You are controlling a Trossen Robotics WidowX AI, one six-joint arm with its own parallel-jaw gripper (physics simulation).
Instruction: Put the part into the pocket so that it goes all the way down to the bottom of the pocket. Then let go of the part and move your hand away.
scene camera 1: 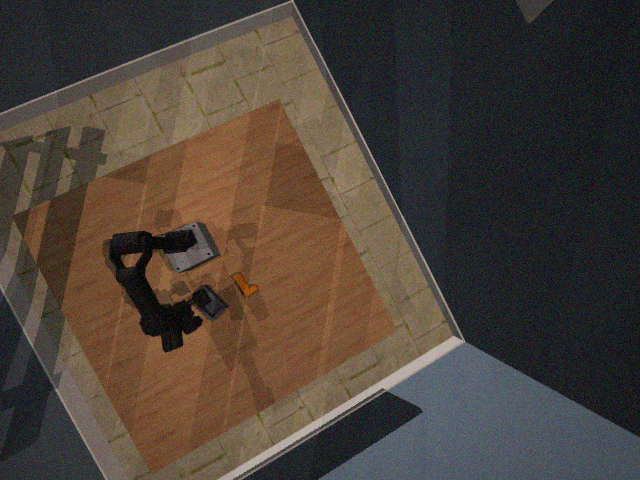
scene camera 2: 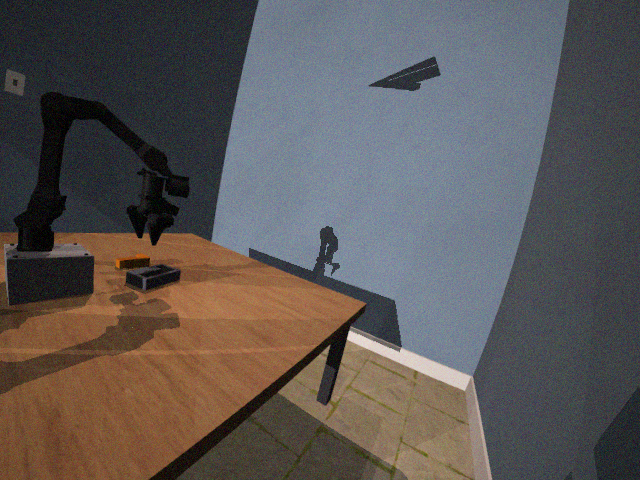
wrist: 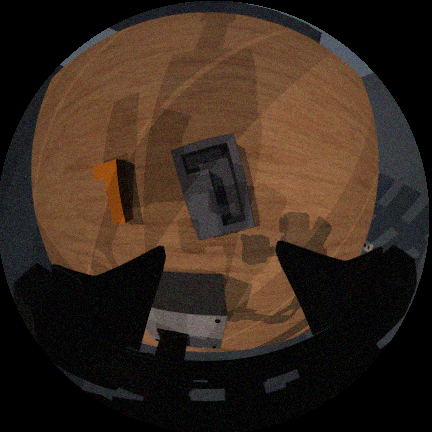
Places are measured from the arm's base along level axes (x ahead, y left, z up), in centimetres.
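Where they show: gripper, between the fingertips: [scene camera 1: 194,302] [scene camera 2: 146,241] [wrist: 221,249]; arm's base, origin of its link: [scene camera 1: 187,239] [scene camera 2: 34,248] [wrist: 173,336].
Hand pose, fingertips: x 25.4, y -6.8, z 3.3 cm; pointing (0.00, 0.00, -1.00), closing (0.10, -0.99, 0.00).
Things, the pixels of their top centre, and the offset from my fingertips. Level surfaces: height alone.
- orange L-shaped part, centre of its top: [wrist: 106,193] [scene camera 2: 131,256] [scene camera 1: 245,283] dx +2.0, dy +19.0, dz -10.8 cm
- dark grey block, centre of its top: [wrist: 214,188] [scene camera 2: 155,270] [scene camera 1: 207,304] dx +3.5, dy +0.4, dz -10.1 cm
- wooden table, height of its surface: dz -13.8 cm
The orange L-shaped part [scene camera 1: 241,284] [scene camera 2: 132,261] [wrist: 114,195] lies flat on the table, apart from the pocket block. In the wrist view it is left of the block, its short leg pointing left at the far end. The dark grey block [scene camera 1: 216,295] [scene camera 2: 135,282] [wrist: 200,200] has an empty L-shaped pocket in its top, partly in shadow. My gripper [scene camera 2: 147,240] [wrist: 221,249] is open and empty, pointing down, well above the table. In the wrist view the block lies ahead of the fingertips. In scene camera 1 the fingers are hard to make out against the arm.
The arm's grey base box [scene camera 1: 199,254] [scene camera 2: 49,279] [wrist: 192,322] stands near the block and shows between the fingers in the wrist view. The wooden table [scene camera 1: 310,289] [scene camera 2: 217,330] [wrist: 305,125] carries everything. Arm shadows cross its top.
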